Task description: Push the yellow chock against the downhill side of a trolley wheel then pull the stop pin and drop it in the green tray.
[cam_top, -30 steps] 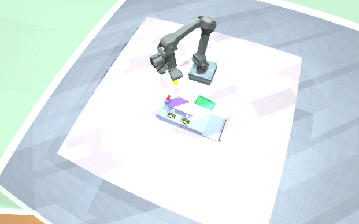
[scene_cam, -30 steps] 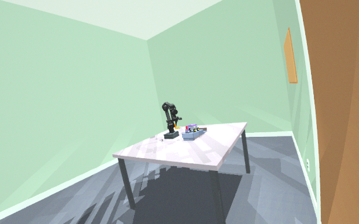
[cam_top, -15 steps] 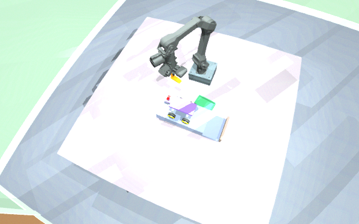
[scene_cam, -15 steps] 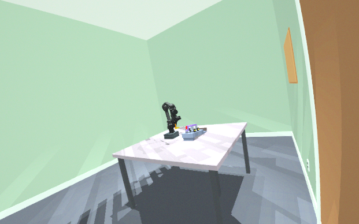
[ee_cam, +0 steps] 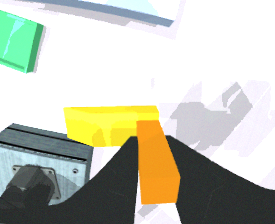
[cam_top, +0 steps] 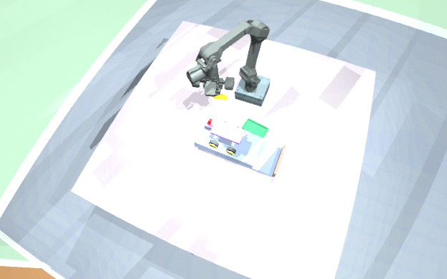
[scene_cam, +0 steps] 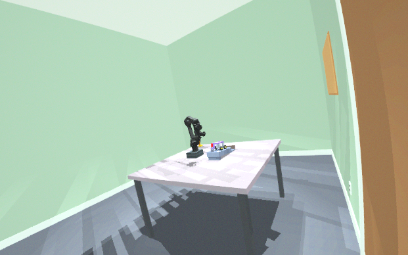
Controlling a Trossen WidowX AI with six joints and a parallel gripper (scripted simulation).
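My gripper tip is 2 cm to the right of the yellow chock and 1 cm above it. The rest, counted from my gripper tip: red-headed stop pin (14 cm ahead, 5 cm below); then pale blue ramp (18 cm ahead, 10 cm to the left, 13 cm below); then purple trolley (17 cm ahead, 9 cm to the left, 7 cm below).
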